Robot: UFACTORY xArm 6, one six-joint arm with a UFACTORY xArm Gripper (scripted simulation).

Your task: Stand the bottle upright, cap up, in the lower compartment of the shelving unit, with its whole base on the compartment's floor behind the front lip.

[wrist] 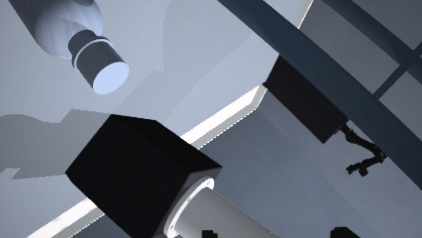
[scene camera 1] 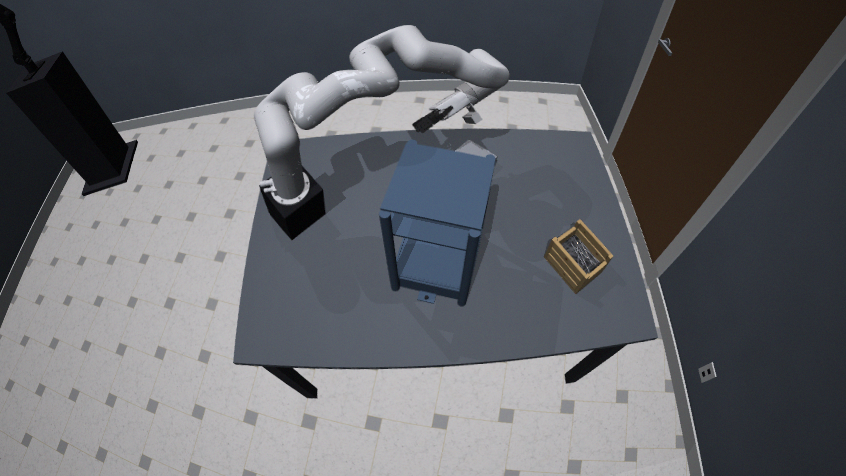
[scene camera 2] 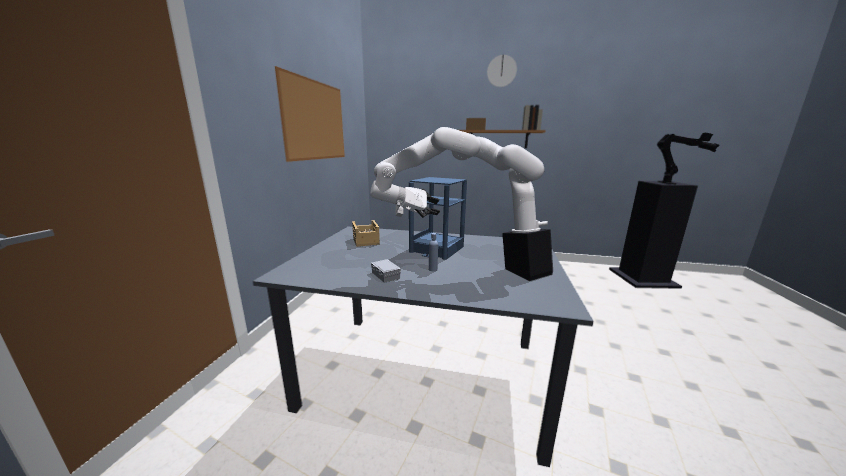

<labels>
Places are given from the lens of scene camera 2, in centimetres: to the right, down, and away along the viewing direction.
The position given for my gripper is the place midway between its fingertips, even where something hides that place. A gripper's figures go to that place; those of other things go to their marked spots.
my gripper (scene camera 2: 438, 207): 7, -14, 132
shelving unit (scene camera 2: 444, 240): 11, 1, 149
</labels>
